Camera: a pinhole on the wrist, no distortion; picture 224 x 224 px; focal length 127.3 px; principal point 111.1 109.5 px. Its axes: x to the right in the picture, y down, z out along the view. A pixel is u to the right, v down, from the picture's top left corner.
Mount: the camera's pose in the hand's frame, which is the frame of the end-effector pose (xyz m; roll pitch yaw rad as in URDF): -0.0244 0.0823 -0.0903 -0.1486 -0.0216 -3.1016
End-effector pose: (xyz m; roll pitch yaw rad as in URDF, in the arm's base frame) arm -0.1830 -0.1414 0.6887 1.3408 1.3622 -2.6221
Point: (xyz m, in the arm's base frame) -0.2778 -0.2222 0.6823
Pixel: 32 39
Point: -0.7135 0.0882 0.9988
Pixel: 157 44
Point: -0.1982 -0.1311 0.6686
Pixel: 68 181
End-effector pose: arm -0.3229 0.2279 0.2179 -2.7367 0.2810 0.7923
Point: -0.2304 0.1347 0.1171
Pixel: 55 8
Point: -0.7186 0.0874 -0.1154
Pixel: 171 108
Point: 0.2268 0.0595 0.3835
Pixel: behind the camera
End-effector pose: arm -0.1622 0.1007 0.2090 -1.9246 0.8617 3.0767
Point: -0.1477 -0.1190 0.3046
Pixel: 145 172
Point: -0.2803 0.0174 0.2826
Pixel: outside the picture
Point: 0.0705 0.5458 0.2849
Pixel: behind the camera
